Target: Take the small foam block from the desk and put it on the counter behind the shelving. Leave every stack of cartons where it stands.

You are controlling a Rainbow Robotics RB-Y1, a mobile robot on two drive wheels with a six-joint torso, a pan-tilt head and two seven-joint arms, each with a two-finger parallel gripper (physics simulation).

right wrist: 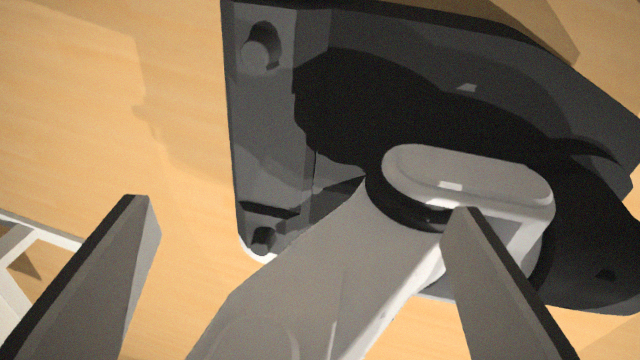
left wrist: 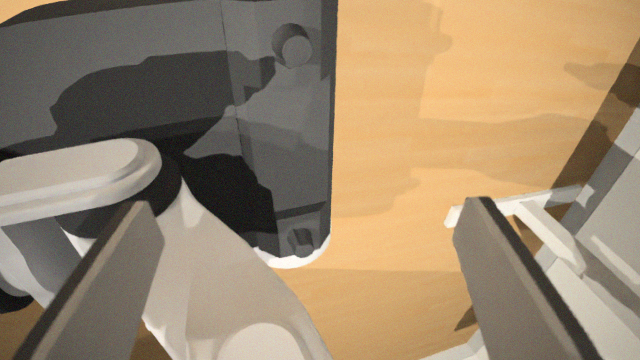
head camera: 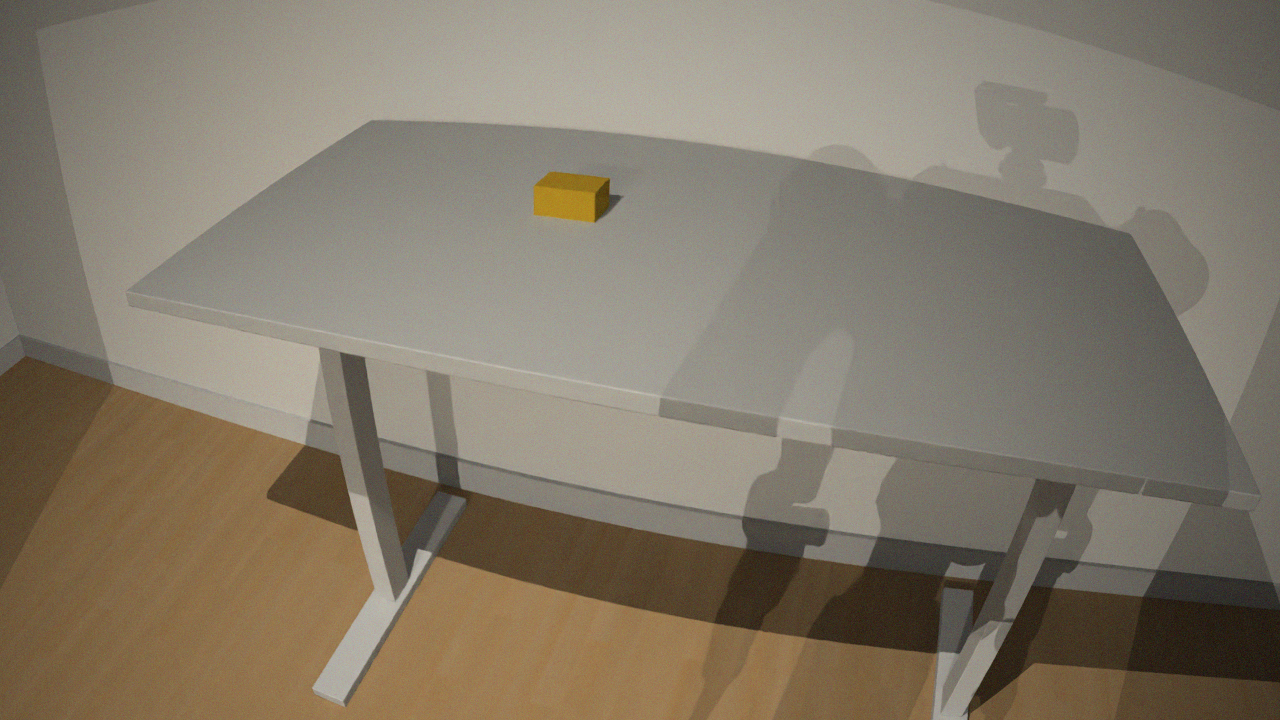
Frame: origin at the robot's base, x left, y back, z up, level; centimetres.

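Seen in the pictures: left gripper, fingertip midpoint: (left wrist: 307, 220); right gripper, fingertip midpoint: (right wrist: 303, 221).
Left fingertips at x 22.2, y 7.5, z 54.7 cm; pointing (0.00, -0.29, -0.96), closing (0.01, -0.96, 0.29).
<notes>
Offsets run from my left fingertips to a thing's top centre. "*": to the spot under its first point. Level surfaces: height alone.
The small foam block {dz +44.9, dx +4.3, dy -110.0 cm} (head camera: 565, 201), a yellow-orange box, lies flat on the grey desk {dz +40.4 cm} (head camera: 447, 304), left of the middle and toward the back edge in the head view. My left gripper (left wrist: 307, 220) is open, with the floor, my own base and part of the arm showing between and beyond its fingers. My right gripper (right wrist: 303, 221) is open too, above my base and arm. Neither gripper shows in the head view, and both are away from the block. The counter, the shelving and the stacks of cartons do not show in these views.
The desk stands against a pale wall (head camera: 223, 80), on white legs {* dz -15.2, dx +46.8, dy -109.2 cm} (head camera: 358, 474) with long feet over a wooden floor {dz -54.6 cm} (head camera: 179, 537). My dark base (left wrist: 280, 150) (right wrist: 270, 125) is below the wrists. Shadows of my head and arms fall on the desk's right half and the wall.
</notes>
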